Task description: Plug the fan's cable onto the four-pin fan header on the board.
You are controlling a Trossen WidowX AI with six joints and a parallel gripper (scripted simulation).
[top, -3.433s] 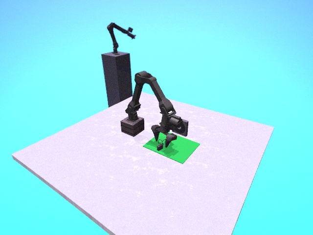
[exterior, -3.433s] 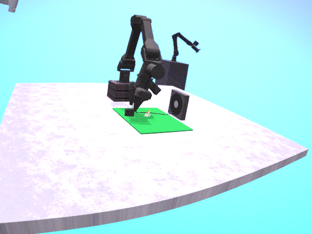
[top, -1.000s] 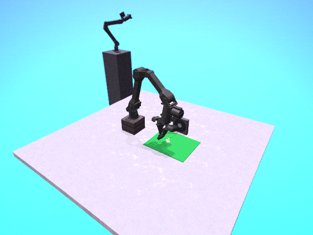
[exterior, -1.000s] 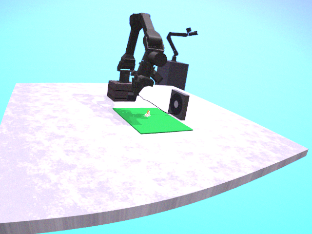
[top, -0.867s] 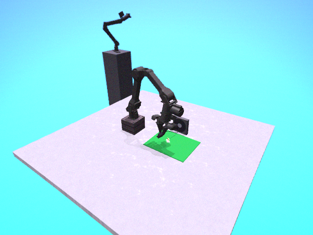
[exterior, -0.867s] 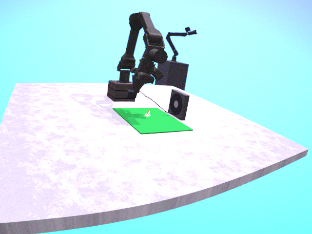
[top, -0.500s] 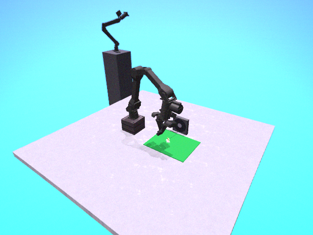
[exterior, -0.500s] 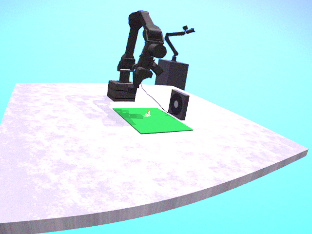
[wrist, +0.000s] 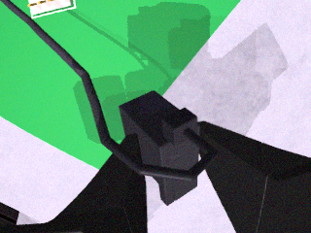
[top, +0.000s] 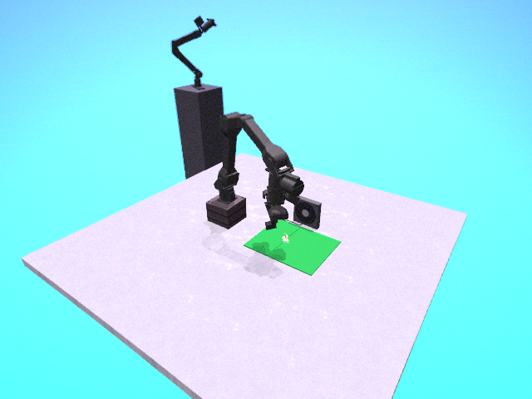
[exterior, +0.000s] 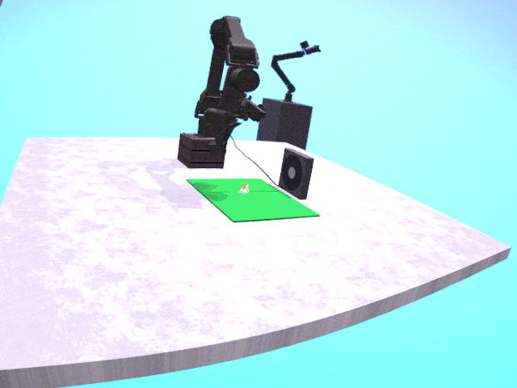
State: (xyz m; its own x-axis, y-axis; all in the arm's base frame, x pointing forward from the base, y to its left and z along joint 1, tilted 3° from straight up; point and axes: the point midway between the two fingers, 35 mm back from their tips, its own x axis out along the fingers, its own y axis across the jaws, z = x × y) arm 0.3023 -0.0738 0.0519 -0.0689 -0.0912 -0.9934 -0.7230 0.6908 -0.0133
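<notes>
Right now the white four-pin fan header is 12 cm below my gripper tip and 9 cm to the left of it. Also, from my gripper tip: dark fan plug: 1 cm behind; then green board: 14 cm below, 8 cm to the left, 4 cm ahead; then black fan: 24 cm to the left, 6 cm below.
</notes>
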